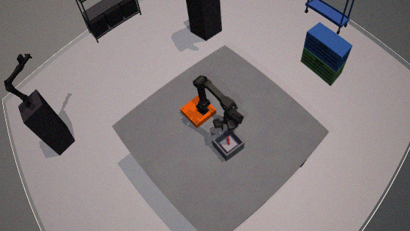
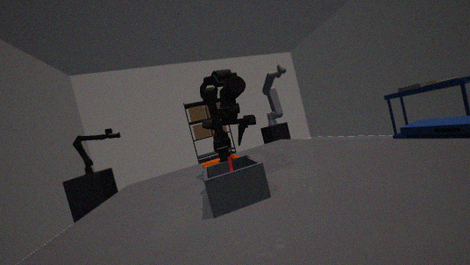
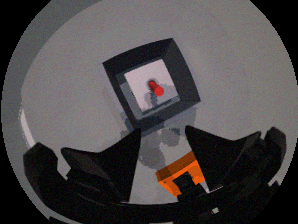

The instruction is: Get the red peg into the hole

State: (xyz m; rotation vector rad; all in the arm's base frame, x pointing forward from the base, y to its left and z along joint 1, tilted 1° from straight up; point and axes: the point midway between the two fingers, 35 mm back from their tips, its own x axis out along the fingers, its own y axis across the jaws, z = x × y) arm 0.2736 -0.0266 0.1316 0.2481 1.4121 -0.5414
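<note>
My gripper tip is 6 cm above the red peg, 5 cm short of it and 3 cm to the left of it. From my gripper tip the other things lie so: pale plate (10 cm below, 6 cm ahead, 4 cm to the right); grey box (12 cm below, 6 cm ahead, 4 cm to the right).
</note>
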